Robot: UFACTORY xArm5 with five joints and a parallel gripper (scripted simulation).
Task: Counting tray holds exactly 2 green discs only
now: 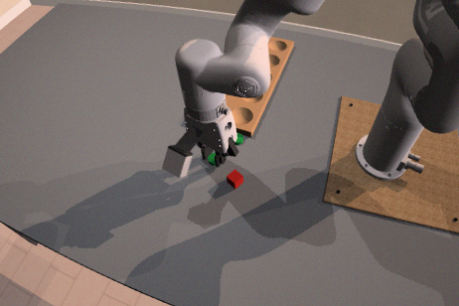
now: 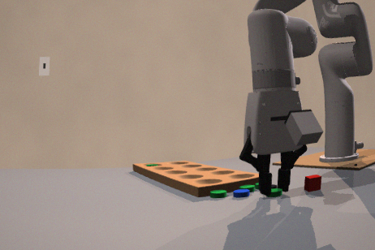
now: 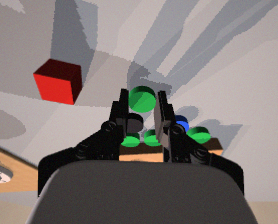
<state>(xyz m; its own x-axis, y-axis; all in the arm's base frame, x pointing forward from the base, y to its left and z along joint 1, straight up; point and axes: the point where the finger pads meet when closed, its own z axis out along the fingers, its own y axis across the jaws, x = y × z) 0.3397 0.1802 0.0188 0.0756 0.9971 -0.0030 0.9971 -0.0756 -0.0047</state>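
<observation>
The black disc lies 4 cm to the right of my hand, 2 cm below it and 1 cm behind it. The rest, counted from my hand: red cube: 7 cm behind, 3 cm to the left, 1 cm below; then blue disc: 4 cm to the right, 4 cm ahead, 2 cm below; then wooden counting tray: 27 cm to the right, 6 cm ahead, 2 cm below.
</observation>
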